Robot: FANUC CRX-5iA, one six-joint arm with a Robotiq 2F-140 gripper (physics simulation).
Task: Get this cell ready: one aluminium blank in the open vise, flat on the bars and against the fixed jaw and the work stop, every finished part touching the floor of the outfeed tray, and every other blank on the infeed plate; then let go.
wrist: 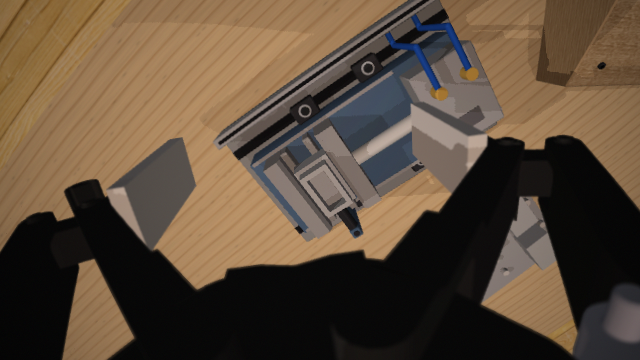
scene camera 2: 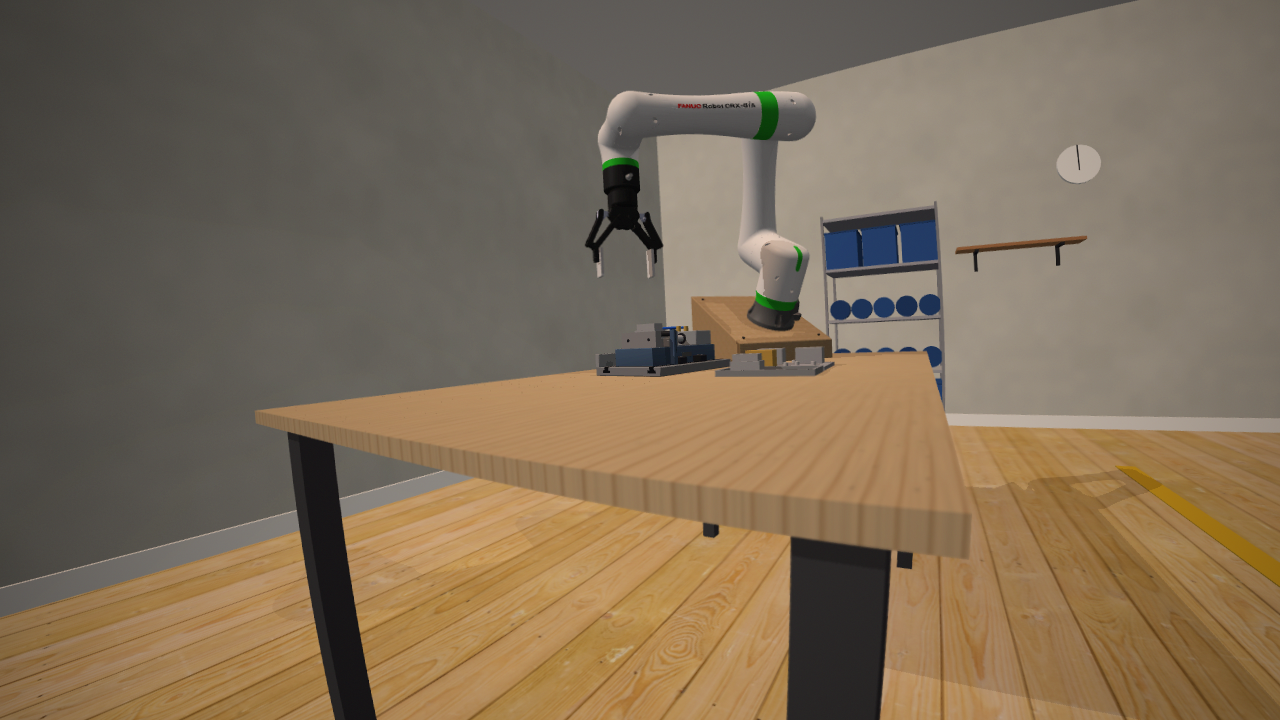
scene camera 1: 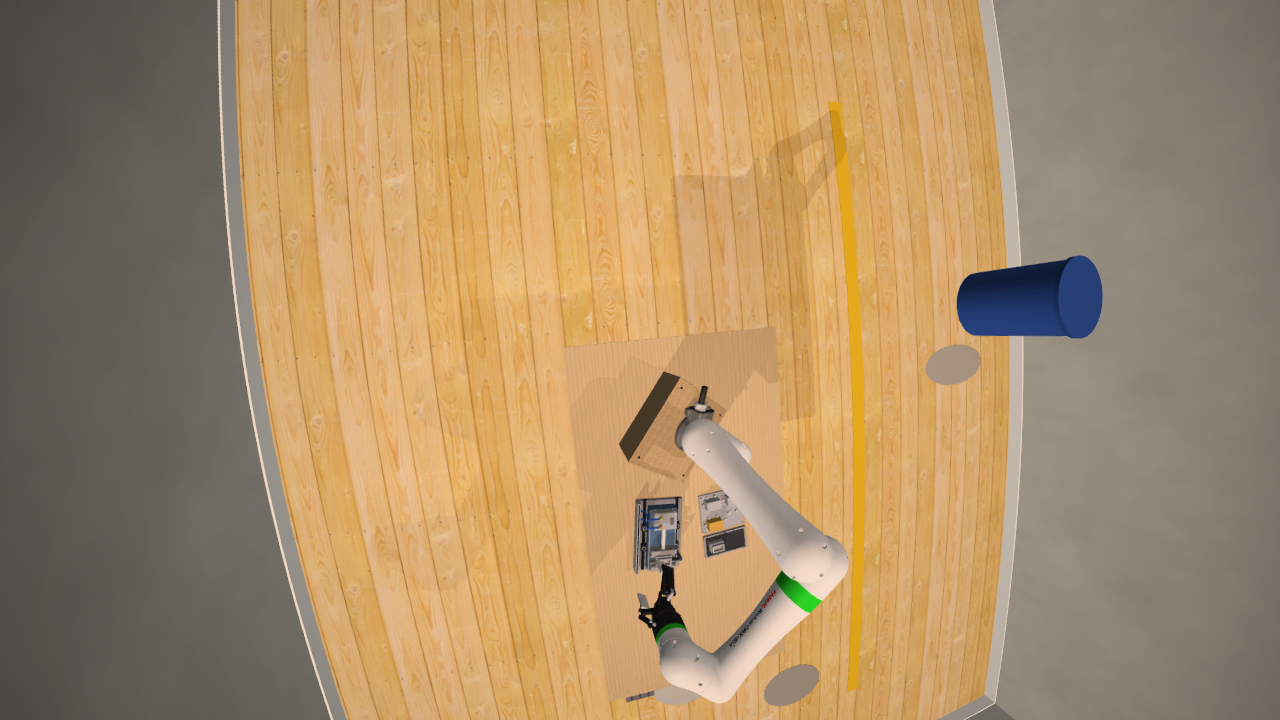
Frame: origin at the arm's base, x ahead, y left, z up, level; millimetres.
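Where they show: gripper, fingertip midpoint: (wrist: 300, 145) (scene camera 2: 626, 277) (scene camera 1: 650, 578); arm's base, origin of the base link: (scene camera 2: 770, 320).
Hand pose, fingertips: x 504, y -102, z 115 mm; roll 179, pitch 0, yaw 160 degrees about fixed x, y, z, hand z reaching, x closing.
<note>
Things, the pixels of their top centre, and the offset from my fingertips.
- vise, middle of its top: (wrist: 377, 147) (scene camera 2: 665, 330) (scene camera 1: 663, 545) 48 mm back, 78 mm left, 139 mm down
- grey finished part, middle of its top: (wrist: 327, 192) (scene camera 2: 649, 323) (scene camera 1: 665, 562) 17 mm ahead, 89 mm left, 123 mm down
- dark work stop, middle of its top: (wrist: 346, 218) 16 mm ahead, 137 mm left, 142 mm down
- infeed plate, middle of its top: (wrist: 493, 242) (scene camera 1: 722, 510) 156 mm back, 343 mm left, 230 mm down
- aluminium blank, middle of its top: (wrist: 518, 216) (scene camera 2: 771, 348) (scene camera 1: 714, 506) 189 mm back, 287 mm left, 194 mm down
- orange block, middle of its top: (scene camera 2: 760, 350) (scene camera 1: 716, 526) 102 mm back, 312 mm left, 194 mm down
My gripper (scene camera 1: 656, 591) (scene camera 2: 624, 264) (wrist: 300, 145) is open and empty, high above the vise's jaw end. The vise (scene camera 1: 657, 534) (scene camera 2: 640, 356) (wrist: 380, 115) has a blue body. A grey finished part (wrist: 327, 187) with a rimmed pocket sits between its jaws, beside the dark work stop (wrist: 350, 222). The infeed plate (scene camera 1: 729, 516) (wrist: 510, 257) bears an aluminium blank (scene camera 1: 713, 503) and an orange block (scene camera 1: 715, 524); two grey blanks show partly behind my finger in the wrist view. The outfeed tray (scene camera 1: 737, 537) holds another finished part (scene camera 1: 716, 545); whether it lies flat is too small to tell.
The arm's wooden wedge base (scene camera 1: 666, 438) (scene camera 2: 733, 322) (wrist: 575, 45) stands beyond the vise. Two blue hoses (wrist: 427, 67) rise at the vise's far end. The arm's elbow arches over the table's right side. A blue barrel (scene camera 1: 1029, 298) and a shelf rack (scene camera 2: 938, 304) stand off the table.
</note>
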